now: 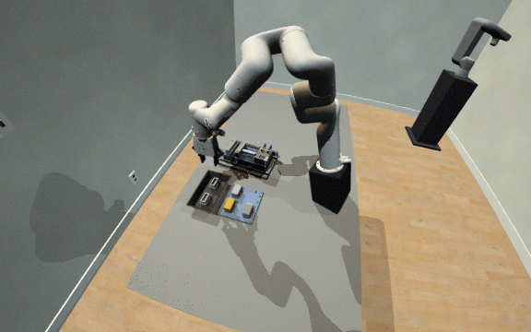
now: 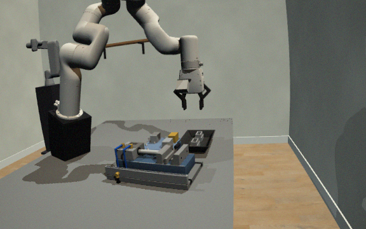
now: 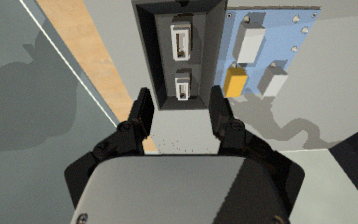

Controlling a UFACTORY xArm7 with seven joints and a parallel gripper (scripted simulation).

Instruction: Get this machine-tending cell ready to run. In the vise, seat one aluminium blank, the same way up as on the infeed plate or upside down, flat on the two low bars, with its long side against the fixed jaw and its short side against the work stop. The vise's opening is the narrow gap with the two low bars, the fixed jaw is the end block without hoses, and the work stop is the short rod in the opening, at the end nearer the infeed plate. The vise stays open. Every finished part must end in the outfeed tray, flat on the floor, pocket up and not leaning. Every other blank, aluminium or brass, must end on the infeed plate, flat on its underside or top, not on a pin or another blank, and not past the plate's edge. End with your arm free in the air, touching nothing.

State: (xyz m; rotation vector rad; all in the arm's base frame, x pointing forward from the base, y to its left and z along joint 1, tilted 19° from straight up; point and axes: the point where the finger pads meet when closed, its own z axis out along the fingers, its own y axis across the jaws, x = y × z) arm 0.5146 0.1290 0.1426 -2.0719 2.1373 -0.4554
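Now: hand 17 cm above the brass blank, 12 cm past it and 10 cm to the right of it. The rest, counted from my hand: vise: 23 cm to the right, 16 cm below, 11 cm behind; then white screw rod: 22 cm to the right, 12 cm below, 12 cm behind.
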